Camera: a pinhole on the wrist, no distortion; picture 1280 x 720 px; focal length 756.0 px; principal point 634.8 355.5 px. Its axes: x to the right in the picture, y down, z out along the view. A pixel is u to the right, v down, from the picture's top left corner.
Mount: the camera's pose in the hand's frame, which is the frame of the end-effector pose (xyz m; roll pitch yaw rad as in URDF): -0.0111 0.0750 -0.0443 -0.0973 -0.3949 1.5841
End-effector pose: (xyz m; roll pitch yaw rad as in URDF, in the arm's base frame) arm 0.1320 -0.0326 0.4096 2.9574 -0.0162 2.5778
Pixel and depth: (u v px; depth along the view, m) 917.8 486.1 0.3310
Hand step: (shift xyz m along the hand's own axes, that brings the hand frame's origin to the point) -0.1000 0.0636 0.3023
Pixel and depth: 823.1 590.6 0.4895
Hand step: -0.2092 0.0032 0.4386
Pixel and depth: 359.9 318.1 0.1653
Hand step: -0.0174 -0.0442 0.0852
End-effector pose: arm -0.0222 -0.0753 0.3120 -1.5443 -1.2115 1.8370
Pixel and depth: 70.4 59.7 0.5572
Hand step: 0.1598 -0.5282 0.3271
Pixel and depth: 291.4 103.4 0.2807
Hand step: 0.0578 -0.1528 0.1729
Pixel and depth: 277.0 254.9 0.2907
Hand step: 0.0023 -0.1646 0.1733
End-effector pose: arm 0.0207 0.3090 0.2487 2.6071 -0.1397 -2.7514
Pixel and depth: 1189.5 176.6 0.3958
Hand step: 0.0422 0.1887 0.4394
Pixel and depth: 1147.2 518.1 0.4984
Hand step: -0.1679 0.1979 0.5339
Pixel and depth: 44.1 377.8 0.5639
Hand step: -0.0742 -0.5479 0.3027
